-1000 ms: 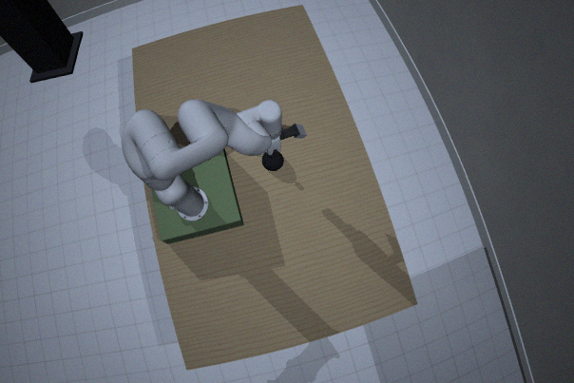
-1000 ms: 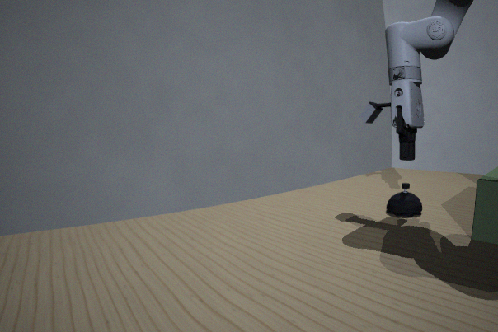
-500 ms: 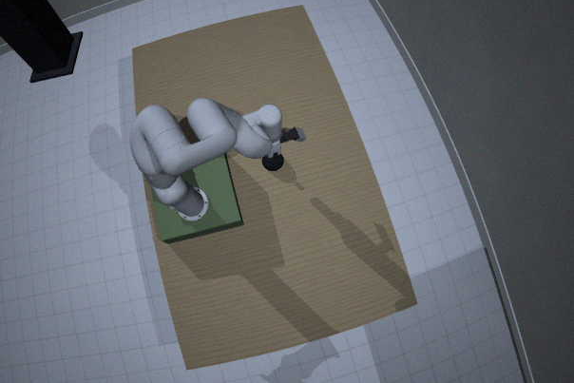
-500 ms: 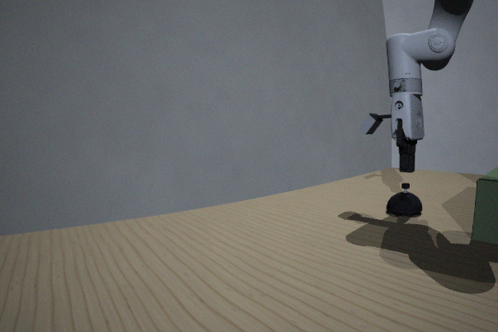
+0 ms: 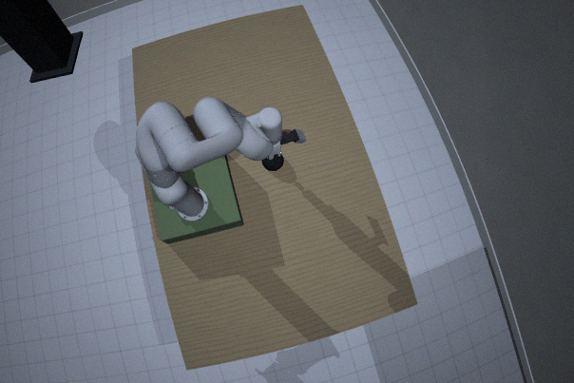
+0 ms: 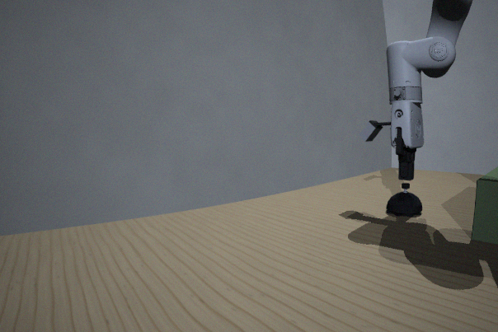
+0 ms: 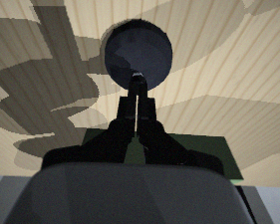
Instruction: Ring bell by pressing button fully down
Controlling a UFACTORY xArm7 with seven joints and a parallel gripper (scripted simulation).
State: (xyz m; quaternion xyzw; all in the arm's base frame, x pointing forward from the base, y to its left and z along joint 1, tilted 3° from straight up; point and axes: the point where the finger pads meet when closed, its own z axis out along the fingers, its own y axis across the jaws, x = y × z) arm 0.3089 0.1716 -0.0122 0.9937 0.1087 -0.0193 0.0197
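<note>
The small button is 40 mm below my hand. From my hand the other things lie so: bell: 60 mm below.
</note>
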